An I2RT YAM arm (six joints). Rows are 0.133 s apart.
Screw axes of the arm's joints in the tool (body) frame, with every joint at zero. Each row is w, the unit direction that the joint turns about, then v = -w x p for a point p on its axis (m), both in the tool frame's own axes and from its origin. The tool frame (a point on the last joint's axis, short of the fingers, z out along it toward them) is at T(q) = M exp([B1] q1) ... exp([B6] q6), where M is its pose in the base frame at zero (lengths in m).
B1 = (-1, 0, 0, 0, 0.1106, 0)
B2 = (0, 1, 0, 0.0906, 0, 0.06)
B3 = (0, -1, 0, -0.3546, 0, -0.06)
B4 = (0, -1, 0, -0.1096, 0, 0)
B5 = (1, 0, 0, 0, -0.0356, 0)
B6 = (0, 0, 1, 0, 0, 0)
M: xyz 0.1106 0 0.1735 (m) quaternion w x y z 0.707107 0 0.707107 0
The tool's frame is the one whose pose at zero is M.
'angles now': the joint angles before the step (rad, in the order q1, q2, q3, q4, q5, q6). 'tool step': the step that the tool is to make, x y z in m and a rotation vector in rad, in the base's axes. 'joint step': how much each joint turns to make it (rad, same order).
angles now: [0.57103 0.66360 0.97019 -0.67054 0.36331 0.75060]
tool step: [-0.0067 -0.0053 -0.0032 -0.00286 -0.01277 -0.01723]
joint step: [-0.00220 -0.03920 -0.02082 -0.00783 0.01733 -0.00368]
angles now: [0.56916 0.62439 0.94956 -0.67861 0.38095 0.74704]
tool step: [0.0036 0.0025 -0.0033 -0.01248 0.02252 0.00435]
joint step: [0.00013 0.01689 -0.00320 -0.00561 -0.00452 0.00001]
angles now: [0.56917 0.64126 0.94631 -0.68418 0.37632 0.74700]
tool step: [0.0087 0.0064 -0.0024 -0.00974 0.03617 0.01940]
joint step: [-0.00036 0.04524 0.00828 0.00018 -0.02259 0.00295]
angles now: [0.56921 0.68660 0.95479 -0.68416 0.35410 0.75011]
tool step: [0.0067 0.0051 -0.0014 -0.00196 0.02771 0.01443]
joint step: [0.00053 0.03606 0.00923 0.00017 -0.01817 0.00669]
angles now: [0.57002 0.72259 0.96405 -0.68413 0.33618 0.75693]
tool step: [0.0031 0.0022 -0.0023 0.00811 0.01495 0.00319]
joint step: [-0.00116 0.01346 -0.00309 0.00437 -0.01038 0.01219]
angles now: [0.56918 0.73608 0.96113 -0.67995 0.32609 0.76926]
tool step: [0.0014 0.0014 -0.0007 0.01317 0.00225 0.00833]
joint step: [-0.00009 0.00446 -0.00340 0.01062 -0.01296 0.00777]
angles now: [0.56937 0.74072 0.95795 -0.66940 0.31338 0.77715]
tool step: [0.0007 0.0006 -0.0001 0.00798 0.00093 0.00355]
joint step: [-0.00073 0.00229 -0.00084 0.00517 -0.00700 0.00487]
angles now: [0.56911 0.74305 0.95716 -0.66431 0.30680 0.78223]
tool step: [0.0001 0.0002 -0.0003 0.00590 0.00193 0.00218]
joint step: [-0.00034 -0.00002 -0.00131 0.00149 -0.00489 0.00452]
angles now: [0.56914 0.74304 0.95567 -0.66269 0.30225 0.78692]
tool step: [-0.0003 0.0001 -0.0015 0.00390 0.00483 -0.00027]
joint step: [0.00140 -0.00215 -0.00525 -0.00074 -0.00107 0.00631]
